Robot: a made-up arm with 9 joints. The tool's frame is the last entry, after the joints. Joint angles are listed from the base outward.
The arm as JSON. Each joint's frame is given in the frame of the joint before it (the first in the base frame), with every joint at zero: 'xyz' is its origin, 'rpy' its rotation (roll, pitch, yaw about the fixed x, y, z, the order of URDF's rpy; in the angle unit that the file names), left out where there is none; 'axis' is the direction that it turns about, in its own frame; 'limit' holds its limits. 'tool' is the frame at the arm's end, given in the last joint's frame.
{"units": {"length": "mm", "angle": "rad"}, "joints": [
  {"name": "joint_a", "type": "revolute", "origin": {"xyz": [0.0, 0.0, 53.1], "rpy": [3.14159, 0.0, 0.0]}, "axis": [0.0, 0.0, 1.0], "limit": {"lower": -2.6, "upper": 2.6}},
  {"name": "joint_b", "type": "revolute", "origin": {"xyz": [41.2, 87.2, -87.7], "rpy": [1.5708, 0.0, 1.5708]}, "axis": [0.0, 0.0, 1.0], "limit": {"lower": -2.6, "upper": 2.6}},
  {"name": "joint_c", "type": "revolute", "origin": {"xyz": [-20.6, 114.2, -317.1], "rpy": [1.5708, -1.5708, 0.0]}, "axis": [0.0, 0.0, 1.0], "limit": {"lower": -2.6, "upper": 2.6}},
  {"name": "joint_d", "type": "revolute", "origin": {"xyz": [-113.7, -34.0, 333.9], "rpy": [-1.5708, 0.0, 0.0]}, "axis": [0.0, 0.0, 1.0], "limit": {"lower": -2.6, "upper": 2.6}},
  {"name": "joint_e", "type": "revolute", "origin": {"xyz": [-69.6, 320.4, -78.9], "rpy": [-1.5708, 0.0, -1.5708]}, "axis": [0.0, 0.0, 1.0], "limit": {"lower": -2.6, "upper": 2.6}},
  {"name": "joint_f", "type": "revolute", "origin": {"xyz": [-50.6, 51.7, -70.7], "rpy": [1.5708, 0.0, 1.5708]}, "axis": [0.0, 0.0, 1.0], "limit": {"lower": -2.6, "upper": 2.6}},
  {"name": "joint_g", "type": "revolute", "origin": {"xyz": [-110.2, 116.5, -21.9], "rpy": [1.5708, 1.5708, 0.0]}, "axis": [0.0, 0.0, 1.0], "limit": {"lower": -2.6, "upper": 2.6}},
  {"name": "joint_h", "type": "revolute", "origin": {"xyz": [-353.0, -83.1, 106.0], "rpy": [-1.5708, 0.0, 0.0]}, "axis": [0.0, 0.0, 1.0], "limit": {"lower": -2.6, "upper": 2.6}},
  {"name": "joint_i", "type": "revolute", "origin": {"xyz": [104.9, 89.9, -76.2], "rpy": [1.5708, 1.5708, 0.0]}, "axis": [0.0, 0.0, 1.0], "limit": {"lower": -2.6, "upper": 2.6}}
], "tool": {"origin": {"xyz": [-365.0, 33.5, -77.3], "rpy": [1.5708, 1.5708, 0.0]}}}
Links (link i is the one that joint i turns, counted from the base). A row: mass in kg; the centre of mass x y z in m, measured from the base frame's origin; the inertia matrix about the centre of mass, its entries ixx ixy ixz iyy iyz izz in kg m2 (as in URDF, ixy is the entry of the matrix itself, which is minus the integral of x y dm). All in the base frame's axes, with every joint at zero. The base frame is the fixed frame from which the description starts. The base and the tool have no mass.
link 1: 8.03; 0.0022 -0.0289 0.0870; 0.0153 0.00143 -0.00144 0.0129 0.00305 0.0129
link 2: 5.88; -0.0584 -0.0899 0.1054; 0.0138 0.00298 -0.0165 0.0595 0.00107 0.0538
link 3: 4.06; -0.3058 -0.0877 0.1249; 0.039 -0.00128 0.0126 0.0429 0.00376 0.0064
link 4: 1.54; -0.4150 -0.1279 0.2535; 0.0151 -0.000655 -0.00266 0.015 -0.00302 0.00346
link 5: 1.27; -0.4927 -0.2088 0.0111; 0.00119 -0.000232 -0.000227 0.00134 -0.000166 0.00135
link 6: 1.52; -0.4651 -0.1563 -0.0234; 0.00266 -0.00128 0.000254 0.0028 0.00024 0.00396
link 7: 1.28; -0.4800 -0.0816 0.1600; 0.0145 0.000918 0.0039 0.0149 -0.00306 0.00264
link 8: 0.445; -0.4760 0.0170 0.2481; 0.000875 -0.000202 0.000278 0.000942 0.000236 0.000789
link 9: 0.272; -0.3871 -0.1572 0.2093; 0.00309 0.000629 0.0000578 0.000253 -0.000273 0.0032
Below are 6 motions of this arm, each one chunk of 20 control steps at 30 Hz.
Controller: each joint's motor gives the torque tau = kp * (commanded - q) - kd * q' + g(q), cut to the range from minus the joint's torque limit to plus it. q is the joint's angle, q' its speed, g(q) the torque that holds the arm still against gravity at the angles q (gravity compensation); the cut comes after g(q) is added. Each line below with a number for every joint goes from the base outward.
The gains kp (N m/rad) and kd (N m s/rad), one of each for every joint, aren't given. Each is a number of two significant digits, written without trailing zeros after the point. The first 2 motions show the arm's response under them.
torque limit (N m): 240 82 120 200 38 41 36 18 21
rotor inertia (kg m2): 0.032 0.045 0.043 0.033 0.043 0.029 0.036 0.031 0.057
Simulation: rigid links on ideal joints. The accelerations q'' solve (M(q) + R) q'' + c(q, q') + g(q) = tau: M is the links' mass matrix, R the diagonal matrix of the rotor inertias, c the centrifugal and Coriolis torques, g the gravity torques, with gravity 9.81 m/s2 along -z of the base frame. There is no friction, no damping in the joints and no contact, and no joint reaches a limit. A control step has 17 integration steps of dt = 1/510 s. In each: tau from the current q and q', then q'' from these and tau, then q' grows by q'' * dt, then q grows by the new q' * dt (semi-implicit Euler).
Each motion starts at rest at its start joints. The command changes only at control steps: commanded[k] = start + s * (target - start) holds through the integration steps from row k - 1 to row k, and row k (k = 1, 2, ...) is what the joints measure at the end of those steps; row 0 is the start. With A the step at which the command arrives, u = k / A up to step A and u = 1 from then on. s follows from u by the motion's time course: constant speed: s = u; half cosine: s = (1 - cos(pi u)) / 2; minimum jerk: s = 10 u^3 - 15 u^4 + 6 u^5; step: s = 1 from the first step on.
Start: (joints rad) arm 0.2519 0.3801 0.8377 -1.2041 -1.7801 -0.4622 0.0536 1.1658 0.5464
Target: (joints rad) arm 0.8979 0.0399 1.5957 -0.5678 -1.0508 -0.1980 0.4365 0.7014 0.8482
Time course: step
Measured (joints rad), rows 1 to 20:
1: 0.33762 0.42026 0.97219 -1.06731 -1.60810 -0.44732 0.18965 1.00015 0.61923
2: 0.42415 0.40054 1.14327 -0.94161 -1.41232 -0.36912 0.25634 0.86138 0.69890
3: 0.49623 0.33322 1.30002 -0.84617 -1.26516 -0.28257 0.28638 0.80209 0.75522
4: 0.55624 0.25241 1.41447 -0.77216 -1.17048 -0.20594 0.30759 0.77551 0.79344
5: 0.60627 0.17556 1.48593 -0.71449 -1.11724 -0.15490 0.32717 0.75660 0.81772
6: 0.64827 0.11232 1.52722 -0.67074 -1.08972 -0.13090 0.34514 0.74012 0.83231
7: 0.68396 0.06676 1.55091 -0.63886 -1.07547 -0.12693 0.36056 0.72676 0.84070
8: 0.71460 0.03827 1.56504 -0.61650 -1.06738 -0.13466 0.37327 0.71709 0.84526
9: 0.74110 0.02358 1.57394 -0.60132 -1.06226 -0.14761 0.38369 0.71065 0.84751
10: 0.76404 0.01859 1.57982 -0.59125 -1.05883 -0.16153 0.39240 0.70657 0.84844
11: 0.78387 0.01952 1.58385 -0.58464 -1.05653 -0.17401 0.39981 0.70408 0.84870
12: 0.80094 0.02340 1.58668 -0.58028 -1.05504 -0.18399 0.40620 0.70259 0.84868
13: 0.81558 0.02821 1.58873 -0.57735 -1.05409 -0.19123 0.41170 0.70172 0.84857
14: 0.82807 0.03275 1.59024 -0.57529 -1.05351 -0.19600 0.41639 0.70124 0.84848
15: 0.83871 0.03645 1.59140 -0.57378 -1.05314 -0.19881 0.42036 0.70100 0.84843
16: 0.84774 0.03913 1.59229 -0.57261 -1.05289 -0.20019 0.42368 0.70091 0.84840
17: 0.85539 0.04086 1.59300 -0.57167 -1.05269 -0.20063 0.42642 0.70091 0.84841
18: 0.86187 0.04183 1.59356 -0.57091 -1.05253 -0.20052 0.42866 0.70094 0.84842
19: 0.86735 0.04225 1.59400 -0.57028 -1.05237 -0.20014 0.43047 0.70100 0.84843
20: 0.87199 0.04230 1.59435 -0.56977 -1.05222 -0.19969 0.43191 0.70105 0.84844
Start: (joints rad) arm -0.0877 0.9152 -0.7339 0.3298 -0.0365 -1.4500 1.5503 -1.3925 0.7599
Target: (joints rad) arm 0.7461 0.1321 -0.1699 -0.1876 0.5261 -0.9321 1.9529 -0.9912 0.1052
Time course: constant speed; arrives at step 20
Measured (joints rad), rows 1 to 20:
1: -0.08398 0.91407 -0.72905 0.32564 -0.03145 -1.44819 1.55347 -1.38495 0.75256
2: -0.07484 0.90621 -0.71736 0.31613 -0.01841 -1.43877 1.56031 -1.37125 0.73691
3: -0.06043 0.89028 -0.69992 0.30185 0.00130 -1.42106 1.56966 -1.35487 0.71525
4: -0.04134 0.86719 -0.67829 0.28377 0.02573 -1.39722 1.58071 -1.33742 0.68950
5: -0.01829 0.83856 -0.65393 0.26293 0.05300 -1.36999 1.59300 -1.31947 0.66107
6: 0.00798 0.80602 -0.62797 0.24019 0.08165 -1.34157 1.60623 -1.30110 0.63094
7: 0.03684 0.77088 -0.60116 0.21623 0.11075 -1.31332 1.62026 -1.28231 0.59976
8: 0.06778 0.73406 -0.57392 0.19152 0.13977 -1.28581 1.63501 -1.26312 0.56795
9: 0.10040 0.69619 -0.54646 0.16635 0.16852 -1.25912 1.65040 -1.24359 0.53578
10: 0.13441 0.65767 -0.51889 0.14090 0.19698 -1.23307 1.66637 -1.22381 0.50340
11: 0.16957 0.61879 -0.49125 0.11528 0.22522 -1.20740 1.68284 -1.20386 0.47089
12: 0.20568 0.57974 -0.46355 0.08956 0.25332 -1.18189 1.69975 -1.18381 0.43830
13: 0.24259 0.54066 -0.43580 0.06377 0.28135 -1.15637 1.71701 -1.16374 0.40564
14: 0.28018 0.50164 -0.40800 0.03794 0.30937 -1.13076 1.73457 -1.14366 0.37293
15: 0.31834 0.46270 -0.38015 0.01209 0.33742 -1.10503 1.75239 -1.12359 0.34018
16: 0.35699 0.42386 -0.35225 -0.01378 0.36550 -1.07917 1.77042 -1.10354 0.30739
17: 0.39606 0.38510 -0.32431 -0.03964 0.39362 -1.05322 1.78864 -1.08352 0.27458
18: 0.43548 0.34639 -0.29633 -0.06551 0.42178 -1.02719 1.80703 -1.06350 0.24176
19: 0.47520 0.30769 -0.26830 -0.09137 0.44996 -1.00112 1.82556 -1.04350 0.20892
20: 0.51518 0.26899 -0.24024 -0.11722 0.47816 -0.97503 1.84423 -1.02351 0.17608
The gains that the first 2 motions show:
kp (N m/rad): 570 60 160 610 110 96 49 42 45
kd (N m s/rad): 120 7.9 16 67 8.3 6.6 10 3 4
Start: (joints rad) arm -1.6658 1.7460 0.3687 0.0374 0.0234 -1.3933 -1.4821 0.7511 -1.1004
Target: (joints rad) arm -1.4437 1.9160 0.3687 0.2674 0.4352 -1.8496 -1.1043 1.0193 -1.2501
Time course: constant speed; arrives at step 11
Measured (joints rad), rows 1 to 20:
1: -1.66358 1.74607 0.37177 0.04215 0.03461 -1.40496 -1.47588 0.75470 -1.10483
2: -1.65874 1.74724 0.37563 0.05125 0.05516 -1.42822 -1.46462 0.76624 -1.11283
3: -1.65161 1.75042 0.37844 0.06366 0.08182 -1.45964 -1.44979 0.78436 -1.12285
4: -1.64252 1.75604 0.37957 0.07856 0.11251 -1.49633 -1.43226 0.80660 -1.13396
5: -1.63175 1.76412 0.37908 0.09529 0.14586 -1.53619 -1.41256 0.83101 -1.14570
6: -1.61954 1.77447 0.37738 0.11333 0.18098 -1.57778 -1.39111 0.85637 -1.15780
7: -1.60610 1.78676 0.37494 0.13227 0.21725 -1.62017 -1.36819 0.88202 -1.17014
8: -1.59163 1.80062 0.37220 0.15181 0.25427 -1.66280 -1.34400 0.90759 -1.18265
9: -1.57626 1.81569 0.36948 0.17177 0.29174 -1.70536 -1.31868 0.93295 -1.19530
10: -1.56013 1.83162 0.36699 0.19199 0.32947 -1.74770 -1.29234 0.95805 -1.20809
11: -1.54336 1.84811 0.36485 0.21238 0.36732 -1.78978 -1.26507 0.98289 -1.22099
12: -1.52836 1.86430 0.36101 0.22817 0.39412 -1.81904 -1.24191 1.00348 -1.22994
13: -1.51554 1.87901 0.35723 0.23950 0.41136 -1.83595 -1.22313 1.01564 -1.23556
14: -1.50456 1.89184 0.35492 0.24750 0.42243 -1.84476 -1.20736 1.02111 -1.23928
15: -1.49514 1.90271 0.35449 0.25306 0.42946 -1.84867 -1.19372 1.02259 -1.24192
16: -1.48702 1.91163 0.35570 0.25687 0.43382 -1.84985 -1.18166 1.02207 -1.24393
17: -1.48005 1.91867 0.35803 0.25947 0.43639 -1.84966 -1.17090 1.02080 -1.24553
18: -1.47406 1.92392 0.36090 0.26124 0.43777 -1.84894 -1.16128 1.01943 -1.24683
19: -1.46897 1.92754 0.36382 0.26246 0.43838 -1.84815 -1.15273 1.01829 -1.24788
20: -1.46466 1.92973 0.36646 0.26334 0.43849 -1.84752 -1.14519 1.01749 -1.24870

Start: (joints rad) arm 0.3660 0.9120 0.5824 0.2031 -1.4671 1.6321 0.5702 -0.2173 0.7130
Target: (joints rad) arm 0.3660 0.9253 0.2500 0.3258 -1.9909 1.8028 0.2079 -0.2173 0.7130
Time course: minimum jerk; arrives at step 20
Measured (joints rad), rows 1 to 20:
1: 0.36599 0.91205 0.58238 0.20313 -1.46729 1.63216 0.57017 -0.21730 0.71300
2: 0.36594 0.91236 0.58218 0.20334 -1.46868 1.63258 0.56992 -0.21731 0.71299
3: 0.36580 0.91319 0.58142 0.20398 -1.47280 1.63383 0.56912 -0.21736 0.71296
4: 0.36552 0.91470 0.57948 0.20534 -1.48118 1.63639 0.56731 -0.21748 0.71293
5: 0.36511 0.91690 0.57560 0.20769 -1.49502 1.64065 0.56396 -0.21767 0.71291
6: 0.36458 0.91962 0.56898 0.21123 -1.51503 1.64687 0.55854 -0.21791 0.71289
7: 0.36395 0.92260 0.55894 0.21611 -1.54141 1.65516 0.55060 -0.21817 0.71290
8: 0.36329 0.92551 0.54499 0.22237 -1.57383 1.66548 0.53979 -0.21840 0.71293
9: 0.36263 0.92799 0.52689 0.22996 -1.61149 1.67765 0.52593 -0.21854 0.71299
10: 0.36204 0.92972 0.50473 0.23872 -1.65326 1.69141 0.50904 -0.21857 0.71308
11: 0.36158 0.93045 0.47888 0.24842 -1.69768 1.70638 0.48933 -0.21849 0.71320
12: 0.36129 0.93004 0.45002 0.25871 -1.74314 1.72213 0.46722 -0.21831 0.71335
13: 0.36121 0.92852 0.41910 0.26922 -1.78796 1.73810 0.44328 -0.21805 0.71351
14: 0.36140 0.92602 0.38723 0.27954 -1.83046 1.75371 0.41824 -0.21776 0.71369
15: 0.36187 0.92285 0.35569 0.28925 -1.86915 1.76830 0.39287 -0.21747 0.71386
16: 0.36262 0.91937 0.32577 0.29798 -1.90276 1.78124 0.36798 -0.21720 0.71401
17: 0.36364 0.91599 0.29869 0.30542 -1.93041 1.79199 0.34431 -0.21696 0.71413
18: 0.36488 0.91309 0.27550 0.31140 -1.95168 1.80019 0.32252 -0.21675 0.71420
19: 0.36624 0.91099 0.25693 0.31590 -1.96677 1.80572 0.30306 -0.21656 0.71422
20: 0.36759 0.90994 0.24332 0.31905 -1.97658 1.80881 0.28617 -0.21639 0.71417

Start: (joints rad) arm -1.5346 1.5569 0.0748 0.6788 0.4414 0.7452 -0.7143 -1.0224 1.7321
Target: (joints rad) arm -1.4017 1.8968 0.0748 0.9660 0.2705 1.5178 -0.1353 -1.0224 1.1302
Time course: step
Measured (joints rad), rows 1 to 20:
1: -1.51464 1.61614 0.07481 0.74441 0.39544 0.96303 -0.65413 -0.99487 1.59172
2: -1.49779 1.68053 0.06462 0.80555 0.33899 1.19829 -0.57421 -1.00437 1.43157
3: -1.48467 1.72297 0.05789 0.85085 0.30505 1.33902 -0.49966 -1.01887 1.32315
4: -1.47405 1.75402 0.05652 0.88363 0.28769 1.41853 -0.43642 -1.02558 1.25367
5: -1.46501 1.78006 0.05870 0.90721 0.27935 1.46318 -0.38446 -1.02714 1.20938
6: -1.45695 1.80321 0.06270 0.92406 0.27547 1.48843 -0.34203 -1.02674 1.18112
7: -1.44961 1.82403 0.06736 0.93601 0.27372 1.50285 -0.30733 -1.02594 1.16304
8: -1.44288 1.84257 0.07193 0.94444 0.27300 1.51116 -0.27889 -1.02526 1.15142
9: -1.43675 1.85875 0.07597 0.95034 0.27276 1.51596 -0.25551 -1.02480 1.14393
10: -1.43123 1.87253 0.07928 0.95446 0.27275 1.51872 -0.23622 -1.02452 1.13906
11: -1.42632 1.88391 0.08175 0.95733 0.27280 1.52025 -0.22026 -1.02435 1.13588
12: -1.42202 1.89297 0.08341 0.95935 0.27284 1.52104 -0.20700 -1.02424 1.13380
13: -1.41831 1.89984 0.08432 0.96079 0.27283 1.52134 -0.19594 -1.02413 1.13243
14: -1.41515 1.90471 0.08457 0.96182 0.27276 1.52133 -0.18666 -1.02401 1.13154
15: -1.41251 1.90784 0.08430 0.96260 0.27261 1.52112 -0.17885 -1.02386 1.13097
16: -1.41033 1.90948 0.08362 0.96320 0.27242 1.52078 -0.17223 -1.02370 1.13060
17: -1.40856 1.90993 0.08264 0.96368 0.27218 1.52036 -0.16661 -1.02351 1.13039
18: -1.40714 1.90945 0.08148 0.96408 0.27191 1.51991 -0.16182 -1.02332 1.13026
19: -1.40603 1.90831 0.08023 0.96441 0.27163 1.51945 -0.15772 -1.02312 1.13020
20: -1.40517 1.90674 0.07898 0.96471 0.27136 1.51901 -0.15422 -1.02294 1.13018

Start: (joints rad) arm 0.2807 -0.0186 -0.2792 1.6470 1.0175 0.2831 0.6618 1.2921 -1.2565
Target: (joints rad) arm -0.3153 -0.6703 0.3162 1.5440 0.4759 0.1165 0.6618 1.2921 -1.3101
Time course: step
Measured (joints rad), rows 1 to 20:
1: 0.22313 -0.15341 -0.21430 1.62956 0.94578 0.27967 0.59655 1.31204 -1.26156
2: 0.15132 -0.31869 -0.10531 1.60275 0.81283 0.25782 0.58500 1.35023 -1.26447
3: 0.08510 -0.45088 -0.00446 1.58244 0.67635 0.23606 0.61908 1.37454 -1.27855
4: 0.02691 -0.54664 0.07845 1.56867 0.56362 0.21453 0.66615 1.37527 -1.29862
5: -0.02381 -0.61150 0.14374 1.55961 0.48296 0.18939 0.70888 1.35591 -1.31664
6: -0.06818 -0.65162 0.19487 1.55363 0.43355 0.16112 0.74006 1.32755 -1.32814
7: -0.10704 -0.67213 0.23519 1.54964 0.41021 0.13333 0.75788 1.30080 -1.33254
8: -0.14093 -0.67748 0.26703 1.54692 0.40582 0.11008 0.76351 1.28167 -1.33155
9: -0.17025 -0.67192 0.29188 1.54503 0.41316 0.09407 0.75974 1.27158 -1.32757
10: -0.19538 -0.65944 0.31082 1.54371 0.42608 0.08599 0.74985 1.26903 -1.32264
11: -0.21673 -0.64361 0.32477 1.54276 0.44016 0.08469 0.73687 1.27136 -1.31804
12: -0.23475 -0.62735 0.33459 1.54208 0.45277 0.08800 0.72313 1.27599 -1.31437
13: -0.24987 -0.61279 0.34105 1.54160 0.46271 0.09356 0.71015 1.28101 -1.31177
14: -0.26249 -0.60129 0.34484 1.54129 0.46980 0.09945 0.69875 1.28532 -1.31011
15: -0.27296 -0.59354 0.34654 1.54111 0.47438 0.10448 0.68923 1.28845 -1.30917
16: -0.28159 -0.58970 0.34662 1.54105 0.47700 0.10816 0.68160 1.29042 -1.30873
17: -0.28863 -0.58951 0.34546 1.54111 0.47825 0.11053 0.67568 1.29145 -1.30860
18: -0.29430 -0.59250 0.34336 1.54126 0.47861 0.11188 0.67124 1.29185 -1.30866
19: -0.29880 -0.59805 0.34059 1.54149 0.47847 0.11261 0.66802 1.29190 -1.30881
20: -0.30230 -0.60548 0.33737 1.54177 0.47808 0.11305 0.66578 1.29181 -1.30900

